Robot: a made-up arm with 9 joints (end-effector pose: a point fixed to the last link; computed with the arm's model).
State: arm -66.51 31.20 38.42 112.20 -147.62 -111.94 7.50 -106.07 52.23
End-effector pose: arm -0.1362 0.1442 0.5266 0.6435 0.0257 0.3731 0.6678
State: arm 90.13 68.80 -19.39 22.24 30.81 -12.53 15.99 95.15 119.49
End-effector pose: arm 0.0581 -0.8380 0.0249 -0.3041 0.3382 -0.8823 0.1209
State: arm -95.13 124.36 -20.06 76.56 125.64 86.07 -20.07 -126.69 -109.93
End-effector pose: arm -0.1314 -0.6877 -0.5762 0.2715 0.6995 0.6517 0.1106
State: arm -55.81 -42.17 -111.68 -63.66 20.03 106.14 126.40 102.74 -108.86
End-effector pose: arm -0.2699 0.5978 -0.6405 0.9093 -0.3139 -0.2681 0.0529
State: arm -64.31 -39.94 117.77 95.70 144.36 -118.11 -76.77 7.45 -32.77
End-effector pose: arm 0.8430 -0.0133 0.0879 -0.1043 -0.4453 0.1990 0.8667
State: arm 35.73 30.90 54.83 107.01 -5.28 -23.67 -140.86 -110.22 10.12
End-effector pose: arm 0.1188 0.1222 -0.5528 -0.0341 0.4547 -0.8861 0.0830
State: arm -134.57 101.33 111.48 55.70 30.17 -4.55 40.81 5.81 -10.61
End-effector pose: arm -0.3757 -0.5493 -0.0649 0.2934 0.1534 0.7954 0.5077
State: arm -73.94 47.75 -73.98 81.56 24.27 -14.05 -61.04 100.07 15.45
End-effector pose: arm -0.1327 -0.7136 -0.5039 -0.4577 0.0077 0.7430 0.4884
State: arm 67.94 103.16 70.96 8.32 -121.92 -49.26 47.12 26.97 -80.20
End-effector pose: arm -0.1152 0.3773 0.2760 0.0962 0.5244 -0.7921 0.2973
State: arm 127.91 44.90 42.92 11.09 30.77 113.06 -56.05 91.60 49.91
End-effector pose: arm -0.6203 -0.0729 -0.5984 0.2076 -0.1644 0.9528 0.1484
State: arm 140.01 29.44 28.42 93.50 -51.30 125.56 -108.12 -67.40 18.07
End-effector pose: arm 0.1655 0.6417 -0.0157 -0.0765 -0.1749 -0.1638 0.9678
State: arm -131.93 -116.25 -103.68 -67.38 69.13 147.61 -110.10 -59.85 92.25
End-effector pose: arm 0.7168 1.5041 -0.4299 -0.3284 -0.6993 -0.2623 0.5782
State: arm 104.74 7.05 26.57 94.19 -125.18 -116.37 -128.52 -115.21 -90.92
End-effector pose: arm 0.1485 -0.3249 0.5260 -0.4360 0.5008 0.2753 0.6952
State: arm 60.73 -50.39 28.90 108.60 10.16 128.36 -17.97 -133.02 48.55
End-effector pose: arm -0.6946 1.0386 0.7834 0.2235 -0.0973 0.5390 0.8062
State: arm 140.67 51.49 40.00 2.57 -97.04 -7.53 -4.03 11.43 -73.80
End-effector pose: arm -0.4518 0.1639 0.4337 -0.2426 0.7260 -0.2291 0.6013
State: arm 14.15 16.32 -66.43 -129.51 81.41 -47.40 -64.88 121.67 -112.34
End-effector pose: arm 0.3774 -0.3387 -0.4729 -0.1161 0.6960 0.5123 0.4896
